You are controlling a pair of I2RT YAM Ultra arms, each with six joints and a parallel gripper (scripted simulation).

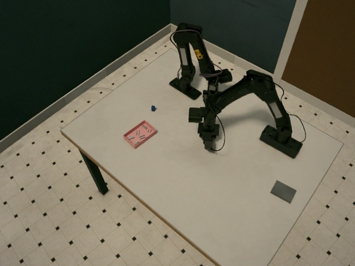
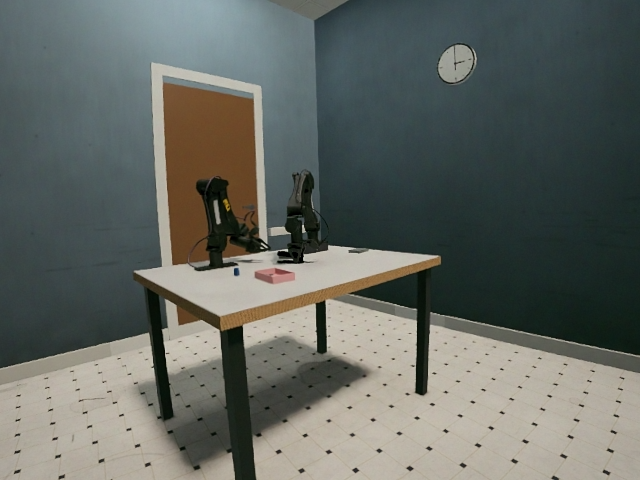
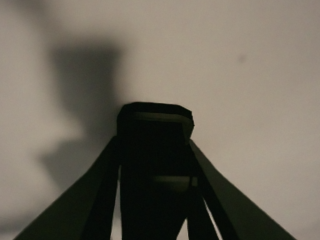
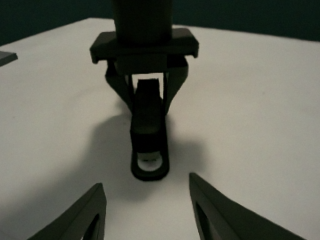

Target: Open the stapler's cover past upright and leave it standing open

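Right now my right hand is 10 cm short of the stapler, 6 cm to the right of it and 4 cm above it. Also, from my right hand: blue object 27 cm to the right, 16 cm ahead, 5 cm below; grey pad 52 cm to the left, 15 cm ahead, 6 cm below.
My left hand is 3 cm past the stapler, 2 cm to the left of it and 2 cm below it. Also, from my left hand: blue object 3 cm ahead, 34 cm to the right, 1 cm above; grey pad 1 cm ahead, 44 cm to the left.
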